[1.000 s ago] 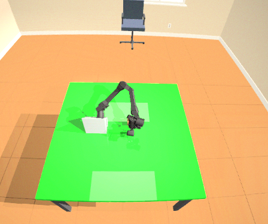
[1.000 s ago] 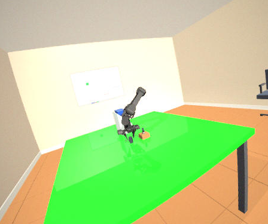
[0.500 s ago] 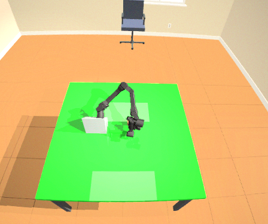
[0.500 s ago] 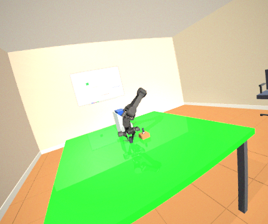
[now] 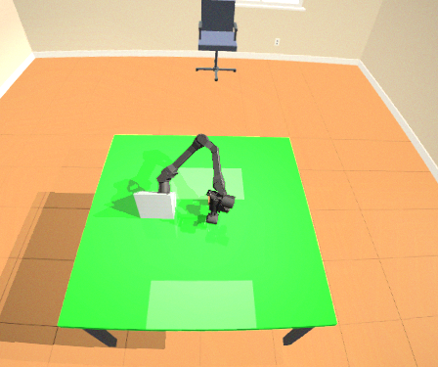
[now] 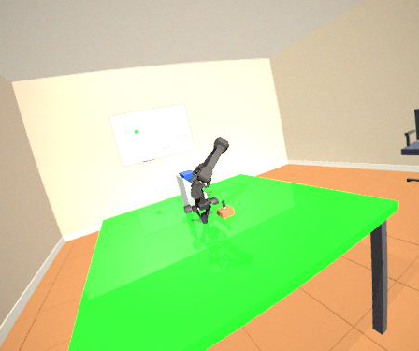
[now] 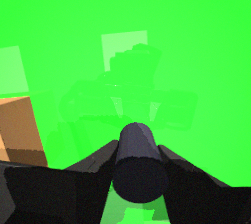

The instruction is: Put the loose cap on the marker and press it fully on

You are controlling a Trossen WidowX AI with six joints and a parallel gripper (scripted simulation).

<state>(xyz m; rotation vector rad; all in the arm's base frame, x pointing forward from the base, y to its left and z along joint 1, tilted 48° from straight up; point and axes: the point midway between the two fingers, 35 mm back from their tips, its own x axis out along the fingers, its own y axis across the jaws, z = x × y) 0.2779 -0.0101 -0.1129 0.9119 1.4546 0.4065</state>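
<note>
The holder block lies 2 cm ahead of my gripper tip and 13 cm to the left of it. The rest, counted from my gripper tip: dark cylindrical cap 1 cm above.
</note>
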